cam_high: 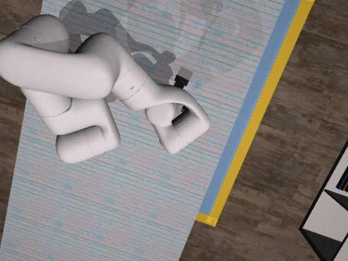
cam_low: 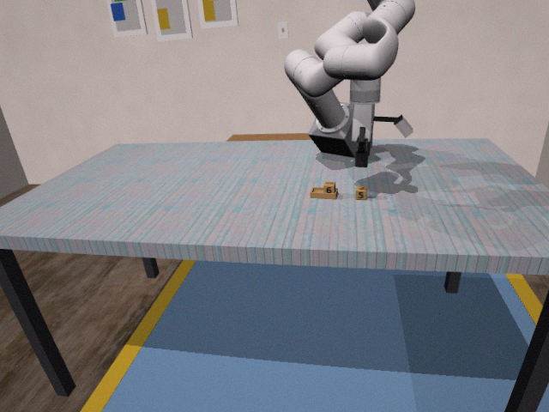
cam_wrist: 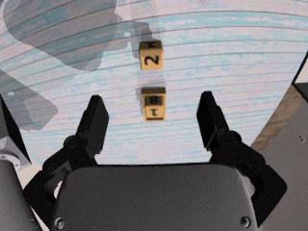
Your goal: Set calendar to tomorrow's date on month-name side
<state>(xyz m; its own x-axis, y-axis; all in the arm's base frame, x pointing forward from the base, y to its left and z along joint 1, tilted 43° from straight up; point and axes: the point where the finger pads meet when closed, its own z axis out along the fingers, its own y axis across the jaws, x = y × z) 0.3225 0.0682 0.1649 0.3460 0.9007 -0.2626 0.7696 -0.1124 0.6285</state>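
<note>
Now: the wooden digit cube 4 cm behind my hand, 8 cm to the right of it and 10 cm below it. The rest, counted from my hand: wooden calendar tray 4 cm behind, 10 cm to the right, 11 cm below.
</note>
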